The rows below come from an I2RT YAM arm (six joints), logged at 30 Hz.
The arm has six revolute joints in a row. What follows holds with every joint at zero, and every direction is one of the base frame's.
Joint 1 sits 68.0 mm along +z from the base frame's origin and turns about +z.
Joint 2 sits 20.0 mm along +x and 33.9 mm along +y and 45.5 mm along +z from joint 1 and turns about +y.
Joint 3 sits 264.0 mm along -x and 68.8 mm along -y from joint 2 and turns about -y.
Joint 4 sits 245.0 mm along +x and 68.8 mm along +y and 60.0 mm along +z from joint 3 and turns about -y.
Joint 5 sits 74.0 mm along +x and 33.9 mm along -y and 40.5 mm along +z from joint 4 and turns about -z.
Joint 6 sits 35.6 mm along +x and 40.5 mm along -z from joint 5 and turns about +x.
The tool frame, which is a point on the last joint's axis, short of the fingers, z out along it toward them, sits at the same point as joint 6; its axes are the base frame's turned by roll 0.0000, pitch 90.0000 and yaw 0.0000 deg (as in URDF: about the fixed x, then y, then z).
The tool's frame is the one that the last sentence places.
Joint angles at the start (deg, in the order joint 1, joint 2, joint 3, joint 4, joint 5, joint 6): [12.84 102.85 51.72 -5.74 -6.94 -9.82]
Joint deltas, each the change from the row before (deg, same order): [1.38 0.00 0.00 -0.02 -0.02 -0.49]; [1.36 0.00 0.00 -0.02 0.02 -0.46]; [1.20 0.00 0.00 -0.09 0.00 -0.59]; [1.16 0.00 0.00 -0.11 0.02 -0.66]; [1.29 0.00 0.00 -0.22 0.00 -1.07]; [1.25 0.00 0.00 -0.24 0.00 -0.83]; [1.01 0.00 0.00 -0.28 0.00 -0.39]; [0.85 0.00 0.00 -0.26 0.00 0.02]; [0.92 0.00 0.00 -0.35 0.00 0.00]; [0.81 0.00 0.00 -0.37 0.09 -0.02]
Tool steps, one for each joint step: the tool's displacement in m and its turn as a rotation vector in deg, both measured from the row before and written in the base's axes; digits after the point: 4 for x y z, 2 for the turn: [-0.0020 0.0079 0.0000 -0.23 -0.10 1.80]; [-0.0022 0.0077 0.0000 -0.25 -0.10 1.73]; [-0.0022 0.0067 -0.0001 -0.31 -0.07 1.69]; [-0.0023 0.0065 -0.0001 -0.37 -0.08 1.70]; [-0.0029 0.0071 -0.0002 -0.57 -0.10 2.18]; [-0.0030 0.0068 -0.0002 -0.46 -0.02 1.94]; [-0.0026 0.0054 -0.0003 -0.28 0.14 1.34]; [-0.0023 0.0045 -0.0003 -0.09 0.25 0.83]; [-0.0027 0.0047 -0.0004 -0.14 0.32 0.92]; [-0.0025 0.0040 -0.0004 -0.23 0.30 0.78]
